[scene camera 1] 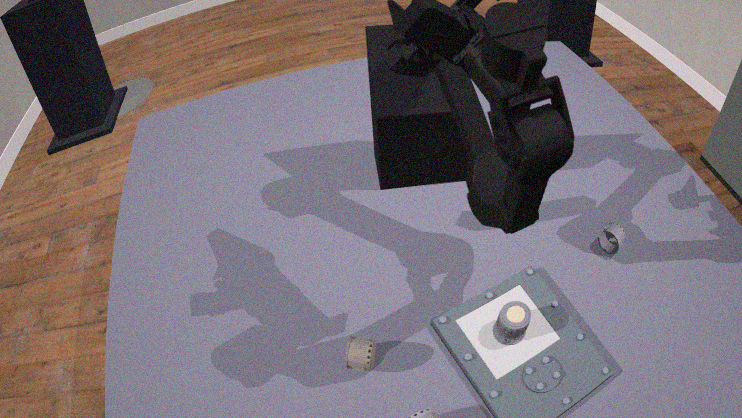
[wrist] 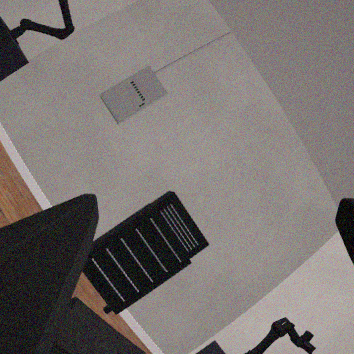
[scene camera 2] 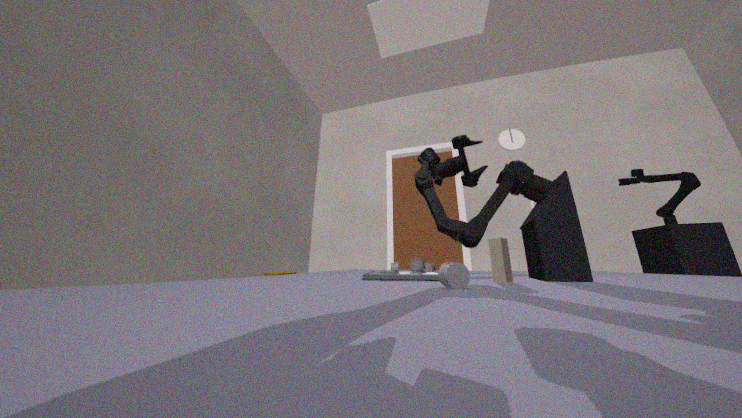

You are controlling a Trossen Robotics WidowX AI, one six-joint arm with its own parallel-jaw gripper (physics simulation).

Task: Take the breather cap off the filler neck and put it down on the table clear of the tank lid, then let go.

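Seen in the pictures: gripper, fingertip midpoint: [wrist: 221,208] [scene camera 2: 484,153]; arm's base, link origin: [scene camera 2: 546,192].
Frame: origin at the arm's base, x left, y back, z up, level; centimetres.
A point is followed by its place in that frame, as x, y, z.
Observation:
The breather cap, a grey ribbed cylinder with a cream top [scene camera 1: 513,322] @[-0.5, -40.6, -19.1] [scene camera 2: 416,265] @[2.8, -39.7, -21.2], stands upright over a white patch on the grey-green tank lid [scene camera 1: 597,358] @[11.8, -50.0, -23.5] [scene camera 2: 379,277] @[12.5, -48.9, -24.3]. The filler neck cannot be made out under it. The lid lies flat on the table [scene camera 1: 171,223] @[-50.4, -1.3, -25.0] [scene camera 2: 129,321] @[59.0, -55.4, -25.0], with bolts around its edge. My gripper [scene camera 2: 482,154] @[-6.2, -13.7, 18.5] [wrist: 221,208] @[-6.2, -13.7, 18.5] is open and empty. In scene camera 2 it is high above the table, apart from the cap, its fingers pointing sideways toward the arm's base. The cap and lid do not show in the wrist view.
Ribbed round pieces [scene camera 1: 359,353] @[-21.1, -37.8, -20.5] [scene camera 1: 611,239] @[26.7, -30.1, -23.8] lie on their sides on the table; one more [scene camera 1: 423,413] @[-15.7, -49.1, -20.3] is cut off at the bottom edge. A pale disc [scene camera 2: 454,275] @[27.8, -30.6, -22.5] and a tan upright block [scene camera 2: 501,260] @[10.1, -17.9, -19.8] stand near the lid. The black base box [scene camera 1: 415,150] @[-3.8, -5.8, -16.8] [scene camera 2: 558,244] @[6.5, -3.1, -15.9] is behind.

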